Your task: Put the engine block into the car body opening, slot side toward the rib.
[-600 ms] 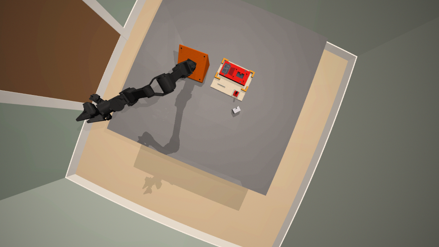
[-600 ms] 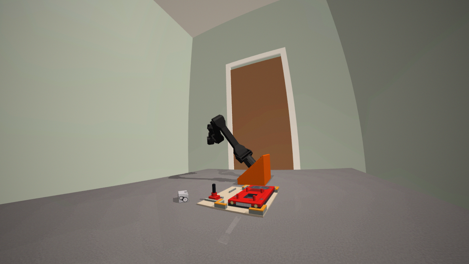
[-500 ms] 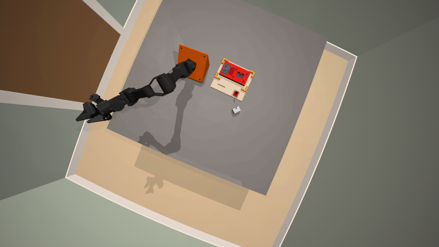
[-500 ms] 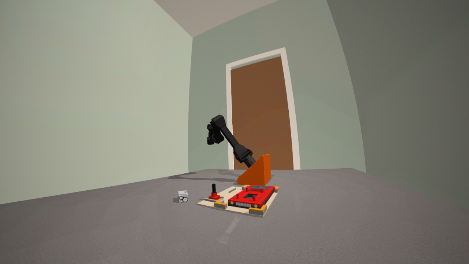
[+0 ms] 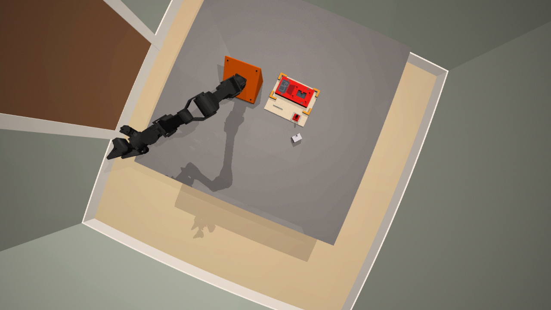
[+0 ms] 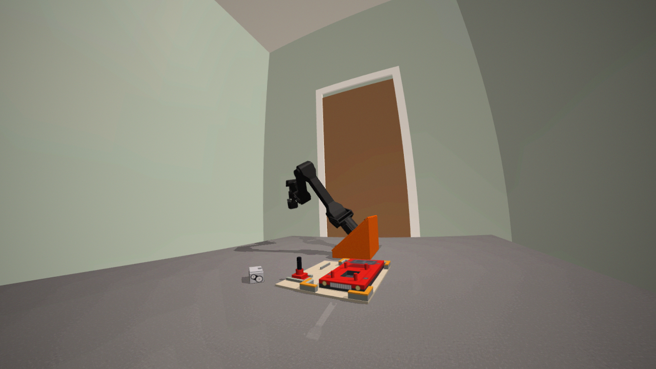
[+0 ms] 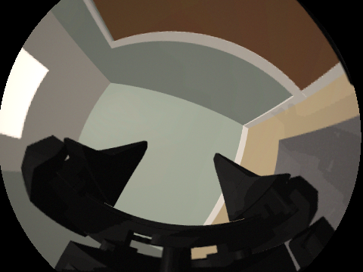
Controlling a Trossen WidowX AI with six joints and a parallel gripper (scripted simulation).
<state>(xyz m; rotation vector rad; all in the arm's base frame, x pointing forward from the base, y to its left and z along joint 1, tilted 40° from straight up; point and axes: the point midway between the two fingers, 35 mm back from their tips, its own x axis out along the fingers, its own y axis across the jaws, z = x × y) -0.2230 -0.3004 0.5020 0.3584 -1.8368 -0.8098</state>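
My gripper tip is now 620 mm short of the engine block, 480 mm to the right of it and 300 mm above it.
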